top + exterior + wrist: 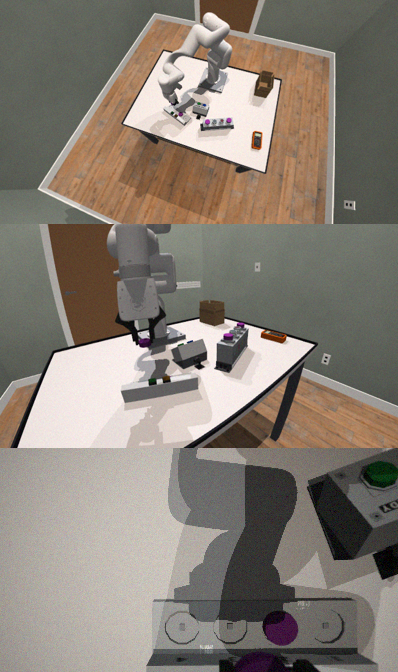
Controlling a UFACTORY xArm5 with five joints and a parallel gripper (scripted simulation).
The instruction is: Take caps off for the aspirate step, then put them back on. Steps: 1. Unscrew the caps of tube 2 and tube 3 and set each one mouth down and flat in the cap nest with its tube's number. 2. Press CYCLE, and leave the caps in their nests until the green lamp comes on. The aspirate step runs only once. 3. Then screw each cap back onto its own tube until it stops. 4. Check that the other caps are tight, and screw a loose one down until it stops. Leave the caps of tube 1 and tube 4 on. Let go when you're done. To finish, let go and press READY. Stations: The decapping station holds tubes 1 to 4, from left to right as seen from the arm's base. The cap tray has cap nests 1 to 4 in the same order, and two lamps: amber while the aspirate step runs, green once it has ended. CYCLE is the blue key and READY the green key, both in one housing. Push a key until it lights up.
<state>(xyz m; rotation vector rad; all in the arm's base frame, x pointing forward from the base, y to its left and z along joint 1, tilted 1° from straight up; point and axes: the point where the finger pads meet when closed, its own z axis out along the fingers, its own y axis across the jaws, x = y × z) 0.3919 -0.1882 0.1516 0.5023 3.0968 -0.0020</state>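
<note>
My gripper is now 2 cm short of the purple cap, 5 cm to the right of it and 16 cm above it. The rest, counted from my hand: key housing 8 cm behind, 19 cm to the left, 12 cm below; blue key 10 cm behind, 21 cm to the left, 11 cm below; green key 10 cm behind, 17 cm to the left, 11 cm below.
</note>
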